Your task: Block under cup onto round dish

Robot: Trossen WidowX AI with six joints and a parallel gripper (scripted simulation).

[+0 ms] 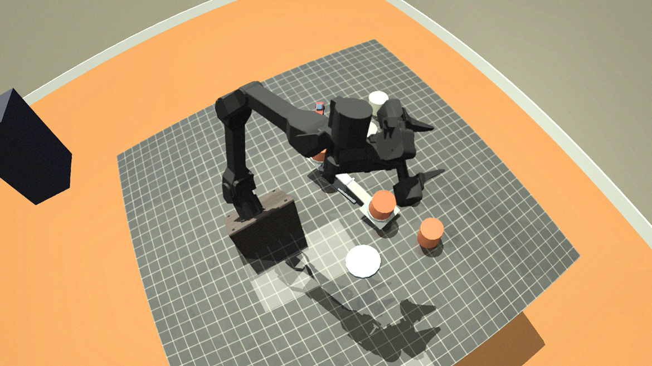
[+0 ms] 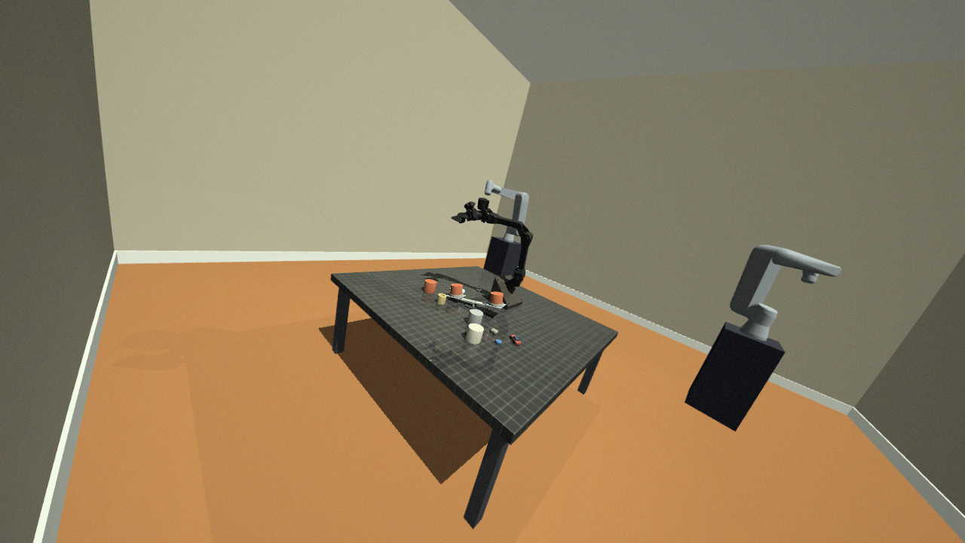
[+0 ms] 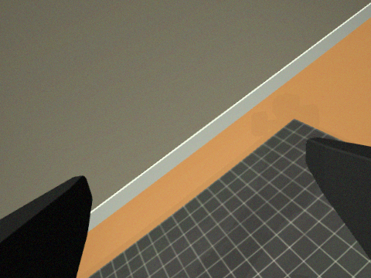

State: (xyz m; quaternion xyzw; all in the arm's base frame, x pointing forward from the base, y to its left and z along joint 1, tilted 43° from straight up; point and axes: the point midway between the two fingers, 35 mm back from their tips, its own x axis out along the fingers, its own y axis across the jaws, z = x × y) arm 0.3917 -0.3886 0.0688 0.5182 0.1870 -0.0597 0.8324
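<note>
Right now the grey block is 2 cm behind my gripper tip, 14 cm to the left of it and 43 cm below it. Round my gripper tip: yellow spool (9 cm ahead, 16 cm to the left, 45 cm below); red toy car (2 cm behind, 62 cm to the left, 46 cm below); round white dish (14 cm behind, 2 cm to the left, 47 cm below).
</note>
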